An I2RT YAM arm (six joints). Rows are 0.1 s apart.
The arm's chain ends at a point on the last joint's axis. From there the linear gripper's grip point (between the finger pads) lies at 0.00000 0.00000 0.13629 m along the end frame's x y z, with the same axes.
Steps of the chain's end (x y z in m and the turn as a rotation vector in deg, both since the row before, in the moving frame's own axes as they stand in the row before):
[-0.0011 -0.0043 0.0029 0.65 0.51 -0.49]
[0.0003 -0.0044 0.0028 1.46 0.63 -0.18]
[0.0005 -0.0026 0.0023 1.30 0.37 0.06]
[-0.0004 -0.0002 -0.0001 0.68 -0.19 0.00]
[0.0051 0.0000 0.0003 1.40 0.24 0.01]
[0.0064 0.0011 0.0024 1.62 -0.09 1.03]
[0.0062 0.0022 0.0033 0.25 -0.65 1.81]
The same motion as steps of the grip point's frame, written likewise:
[0.0001 -0.0059 0.0029 0.65 0.51 -0.49]
[0.0018 -0.0079 0.0027 1.46 0.63 -0.18]
[0.0014 -0.0057 0.0023 1.30 0.37 0.06]
[-0.0009 -0.0018 -0.0001 0.68 -0.19 0.00]
[0.0057 -0.0033 0.0003 1.40 0.24 0.01]
[0.0062 -0.0028 0.0023 1.62 -0.09 1.03]
[0.0047 0.0016 0.0033 0.25 -0.65 1.81]

